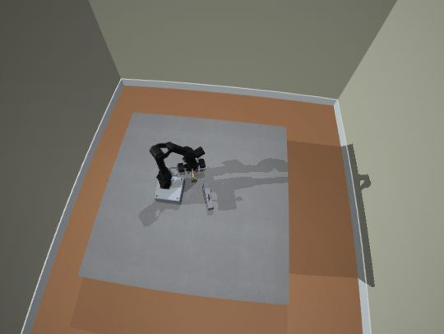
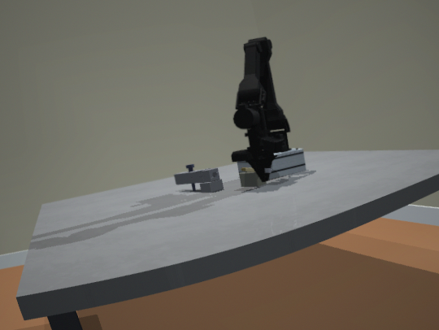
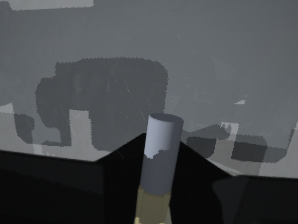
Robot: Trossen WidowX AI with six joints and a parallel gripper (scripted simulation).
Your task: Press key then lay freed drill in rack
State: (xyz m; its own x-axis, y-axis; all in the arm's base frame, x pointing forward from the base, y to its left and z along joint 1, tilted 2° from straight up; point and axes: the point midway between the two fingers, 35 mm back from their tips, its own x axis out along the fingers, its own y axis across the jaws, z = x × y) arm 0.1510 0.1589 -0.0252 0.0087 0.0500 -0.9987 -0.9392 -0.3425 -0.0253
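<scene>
My gripper tip is now 10 mm short of the drill, 40 mm to the left of it and 40 mm below it. The rest, counted from my gripper tip: dark blue key 150 mm ahead, 200 mm to the right, 40 mm above; rack 10 mm ahead, 50 mm to the right, 10 mm above.
</scene>
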